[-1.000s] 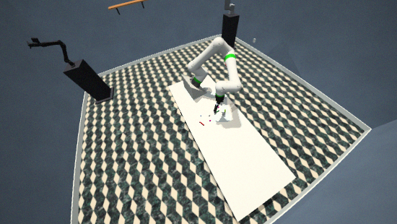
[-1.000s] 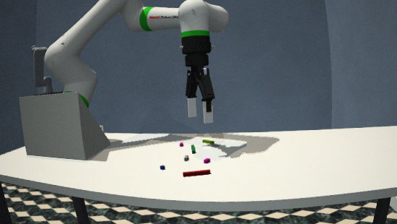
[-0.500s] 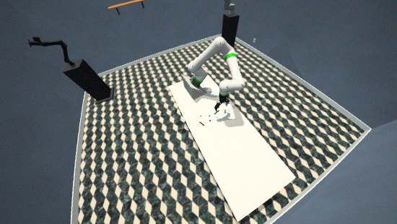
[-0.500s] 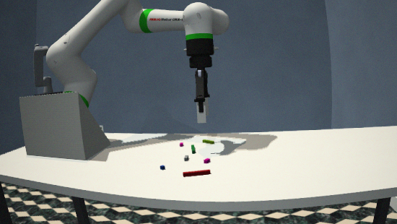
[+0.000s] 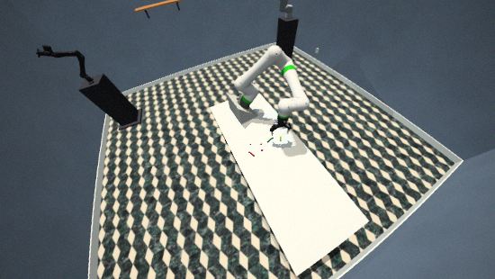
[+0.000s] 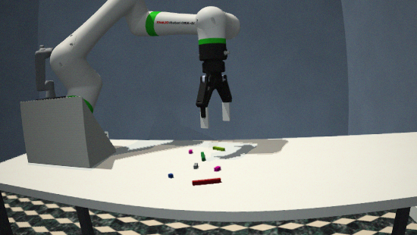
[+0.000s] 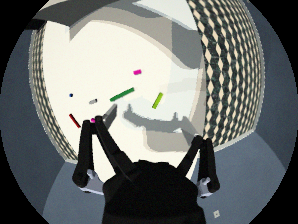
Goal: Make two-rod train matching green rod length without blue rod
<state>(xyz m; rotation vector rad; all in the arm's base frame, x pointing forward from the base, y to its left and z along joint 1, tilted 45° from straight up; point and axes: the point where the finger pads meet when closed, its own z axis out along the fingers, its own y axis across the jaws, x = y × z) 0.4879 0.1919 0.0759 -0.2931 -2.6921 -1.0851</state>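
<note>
Right now my hand is 20 mm to the right of the lime rod and 100 mm above it. Round my hand: blue rod: 60 mm behind, 280 mm to the right, 100 mm below; then grey rod: 20 mm behind, 180 mm to the right, 100 mm below; then green rod: 30 mm behind, 80 mm to the right, 100 mm below.
</note>
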